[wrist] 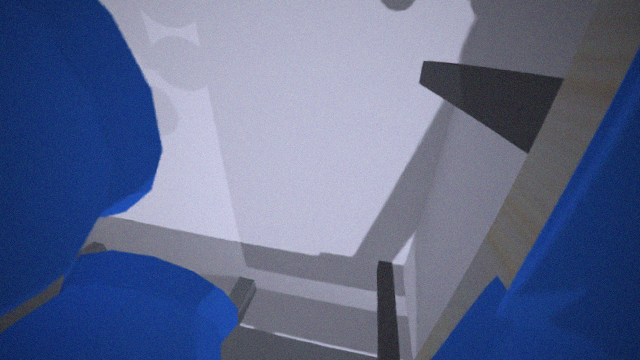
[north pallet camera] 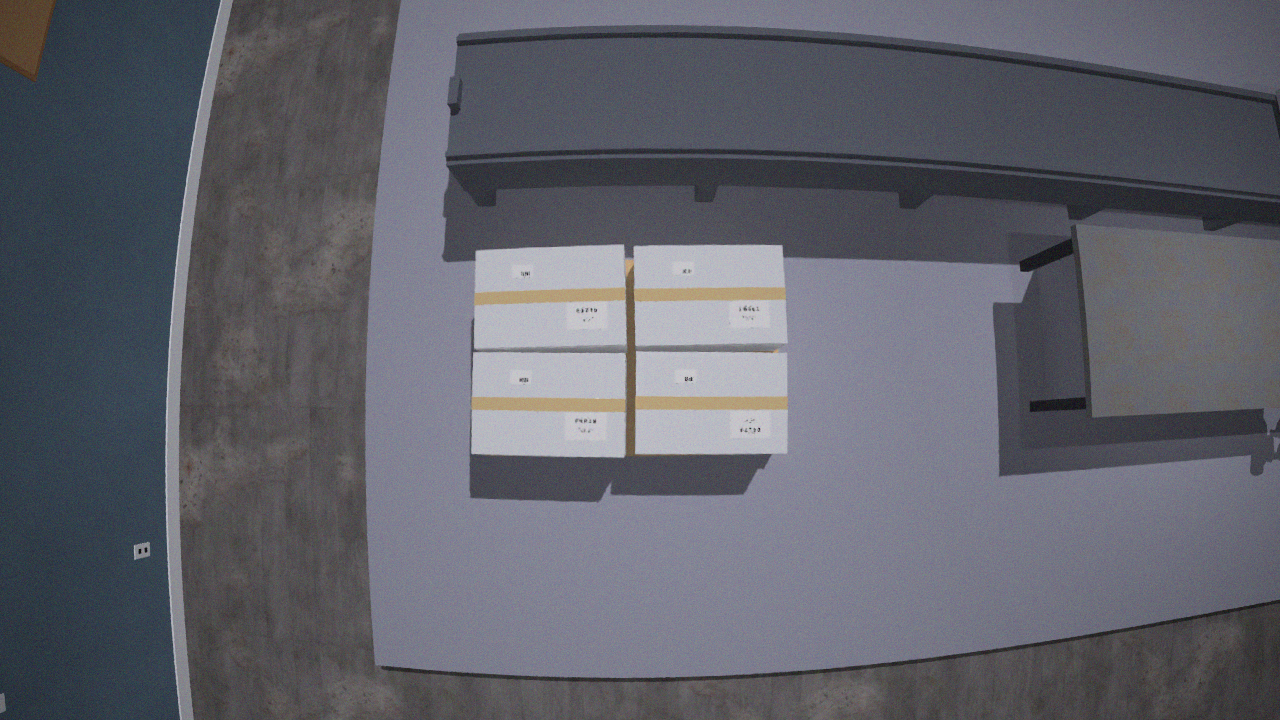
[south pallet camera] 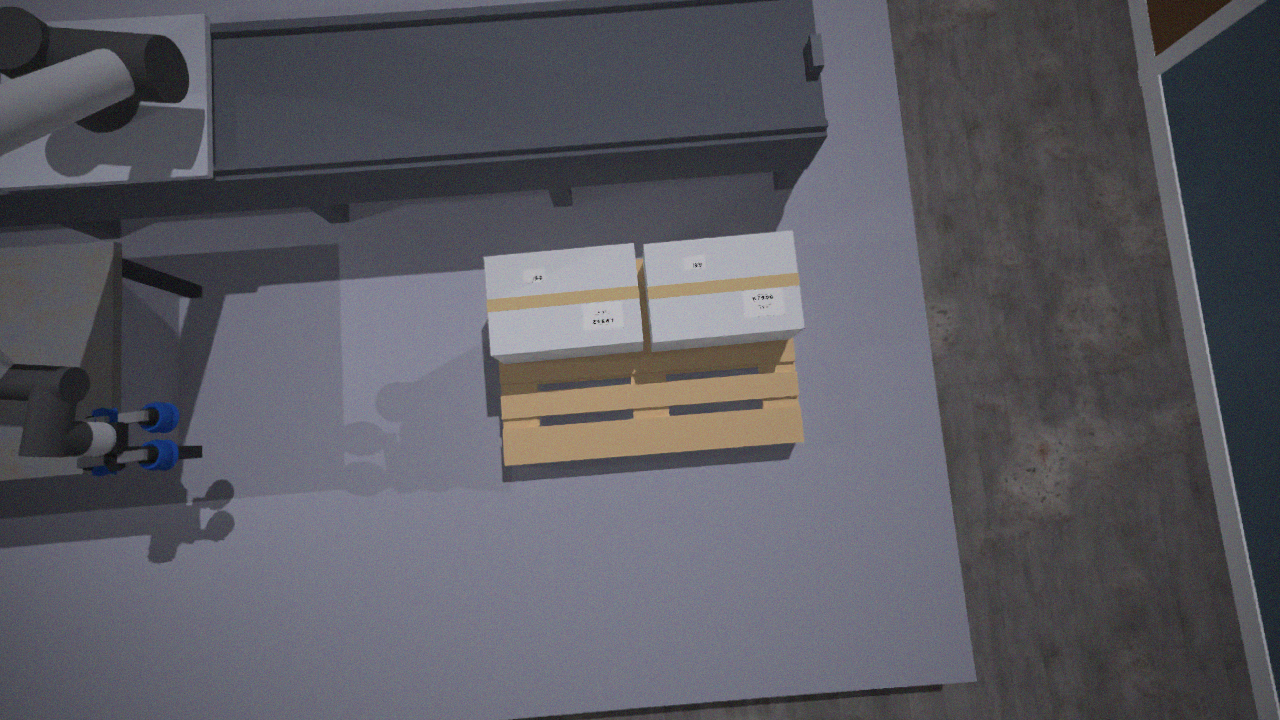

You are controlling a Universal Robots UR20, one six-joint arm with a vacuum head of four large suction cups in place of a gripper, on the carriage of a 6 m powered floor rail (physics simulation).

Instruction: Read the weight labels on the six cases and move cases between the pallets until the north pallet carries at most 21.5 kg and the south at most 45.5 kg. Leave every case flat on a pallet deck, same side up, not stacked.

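Frame: origin at the arm's base, x left, y back, z up, level; centimetres.
Seen in the pictures: hand, tool point: (wrist: 324, 236) (south pallet camera: 139, 439).
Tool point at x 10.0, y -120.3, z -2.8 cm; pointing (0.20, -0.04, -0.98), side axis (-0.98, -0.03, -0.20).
Note:
A point is followed by its place in that frame.
Four white cases (north pallet camera: 537, 331) @[x -399.1, y -93.3, z -14.7 cm] (north pallet camera: 698, 331) @[x -340.4, y -93.8, z -15.9 cm] (north pallet camera: 537, 438) @[x -399.0, y -132.3, z -14.3 cm] (north pallet camera: 684, 438) @[x -345.8, y -132.6, z -18.4 cm] lie flat in two rows on the north pallet (north pallet camera: 630, 265) @[x -365.3, y -62.5, z -42.6 cm], which shows in the gap between them. Two white cases (south pallet camera: 554, 335) @[x 150.0, y -93.5, z -16.0 cm] (south pallet camera: 707, 322) @[x 206.6, y -93.1, z -16.4 cm] lie side by side on the rail-side half of the south pallet (south pallet camera: 653, 440) @[x 183.7, y -134.7, z -42.6 cm]; its other half is bare slats. All six have tan tape and top labels, whose weights are too small to read here. My vacuum head (south pallet camera: 132, 438) @[x 10.0, y -120.3, z -2.8 cm] is open, with no case on its blue cups, beside and partly over the table's end. Its cups also frame the wrist view.
A table (north pallet camera: 1181, 322) @[x -125.8, y -90.9, z -4.0 cm] (south pallet camera: 53, 295) @[x -19.9, y -68.0, z -4.0 cm] (wrist: 530, 200) @[x 0.1, y -121.3, z -6.3 cm] with dark legs stands between the pallets. The floor rail (north pallet camera: 805, 107) (south pallet camera: 537, 98) runs along behind both pallets and the table. The arm's carriage (south pallet camera: 198, 71) @[x 32.4, y 8.3, z 0.0 cm] is on the rail at the upper left of the south view.

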